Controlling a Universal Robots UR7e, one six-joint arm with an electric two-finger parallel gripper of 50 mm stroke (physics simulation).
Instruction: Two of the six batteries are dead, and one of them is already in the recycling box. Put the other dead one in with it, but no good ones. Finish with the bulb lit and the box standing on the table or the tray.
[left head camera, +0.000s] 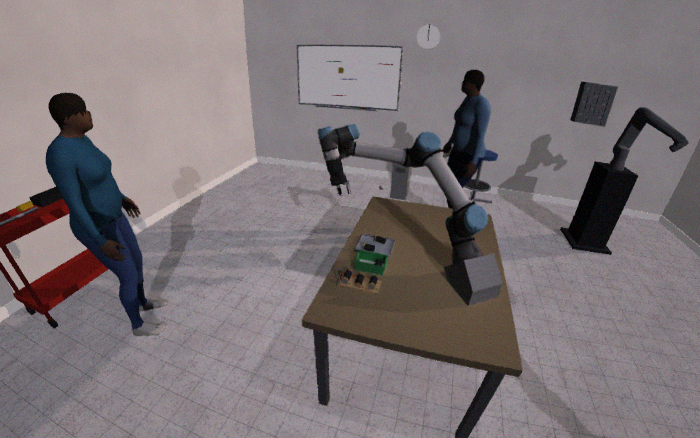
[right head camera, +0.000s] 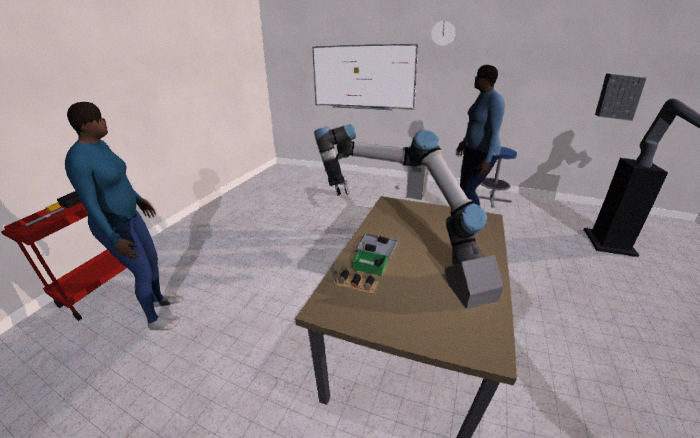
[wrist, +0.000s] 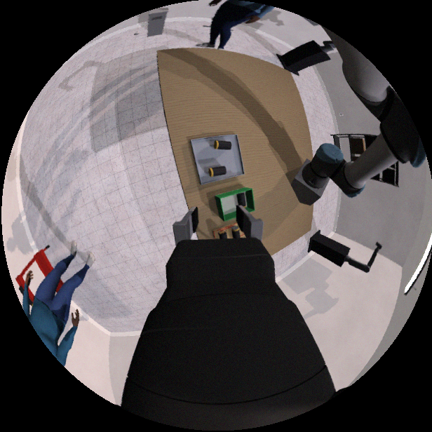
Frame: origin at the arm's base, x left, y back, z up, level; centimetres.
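Seen in the pictures: gripper, fingertip midpoint: (left head camera: 345, 194) (right head camera: 343, 194); arm's base, origin of the base link: (left head camera: 468, 260) (right head camera: 468, 262).
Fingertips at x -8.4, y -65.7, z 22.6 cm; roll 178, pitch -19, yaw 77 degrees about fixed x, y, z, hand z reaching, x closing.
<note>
Pixels of each thing's top centre, then the offset from my fingertips to it. "pt": a spot on its surface instead. Level surfaces: height alone.
- green box, middle of its top: (right head camera: 370, 258) (left head camera: 371, 257) dx +11.2, dy +17.7, dz -28.6 cm
- dark battery, middle of its top: (right head camera: 376, 263) (left head camera: 377, 262) dx +11.4, dy +21.2, dz -30.9 cm
- wooden holder board, surface spot: (right head camera: 363, 290) (left head camera: 367, 290) pt dx +30.0, dy +19.9, dz -33.7 cm
- brown table, its level: dz -34.6 cm
My gripper (left head camera: 344, 190) (right head camera: 342, 189) (wrist: 216, 213) is open and empty, high above the table's far left side. A grey tray (wrist: 198, 162) holds two dark batteries with yellow ends, one battery (left head camera: 380, 239) (right head camera: 382, 239) (wrist: 223, 145) at the back and another battery (left head camera: 369, 247) (right head camera: 370, 247) (wrist: 218, 171) nearer the box. The green box (left head camera: 369, 267) (right head camera: 367, 268) (wrist: 231, 216) stands beside the tray, with one dark battery (left head camera: 379, 262) (right head camera: 378, 262) (wrist: 241, 199) in it. A wooden holder board (left head camera: 366, 289) (right head camera: 363, 290) carries three batteries. The bulb is too small to tell whether it is lit.
The brown table (left head camera: 412, 320) (right head camera: 407, 325) (wrist: 225, 90) bears the arm's grey base block (left head camera: 483, 278) (right head camera: 481, 281) (wrist: 307, 189) at its right. One person (left head camera: 87, 170) (right head camera: 100, 165) stands left near a red cart; another person (left head camera: 472, 118) (right head camera: 485, 113) stands behind the table beside a blue stool.
</note>
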